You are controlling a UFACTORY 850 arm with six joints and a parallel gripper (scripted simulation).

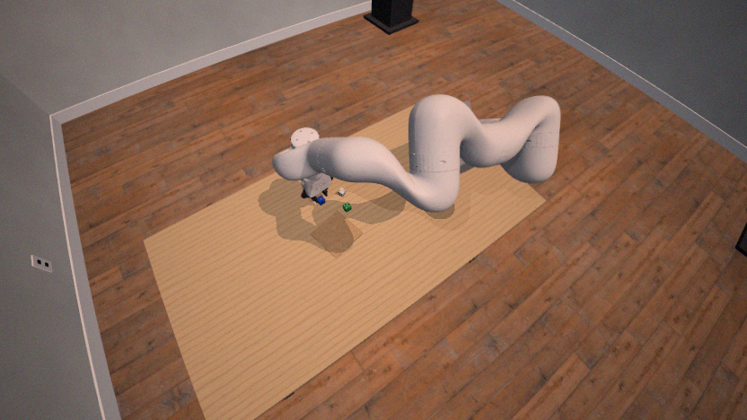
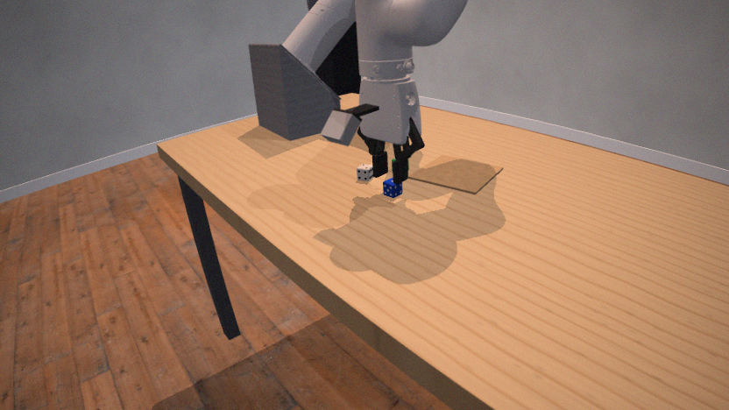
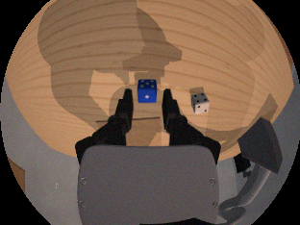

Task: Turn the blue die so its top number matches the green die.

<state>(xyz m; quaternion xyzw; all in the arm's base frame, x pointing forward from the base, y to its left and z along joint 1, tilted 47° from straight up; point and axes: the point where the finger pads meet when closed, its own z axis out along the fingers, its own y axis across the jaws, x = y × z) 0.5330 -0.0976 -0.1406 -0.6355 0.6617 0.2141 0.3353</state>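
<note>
My hand is 4 cm above the blue die. Round my hand: white die: 9 cm behind, 2 cm to the left, 4 cm below; then mat: 3 cm ahead, 15 cm to the left, 5 cm below; then green die: 6 cm behind, 9 cm to the left, 4 cm below.
</note>
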